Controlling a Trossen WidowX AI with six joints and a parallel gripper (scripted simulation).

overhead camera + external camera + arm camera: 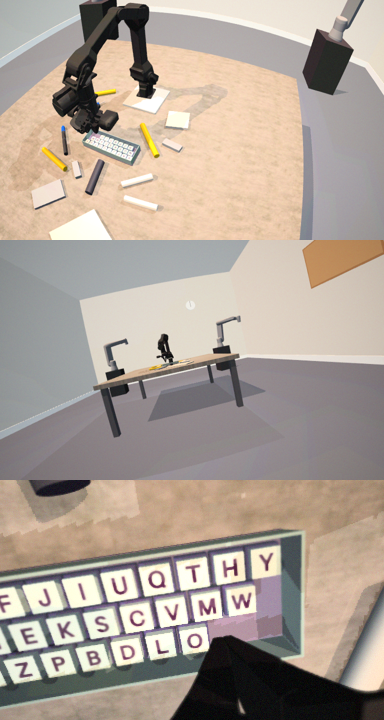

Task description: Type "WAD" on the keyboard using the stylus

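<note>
Now: the W key 30 mm below my gripper tip, 20 mm to the right of it and 10 mm ahead of it. Also, from my gripper tip: blue stylus 160 mm behind, 100 mm to the right, 30 mm below; then yellow cylinder 230 mm behind, 130 mm to the right, 30 mm below.
</note>
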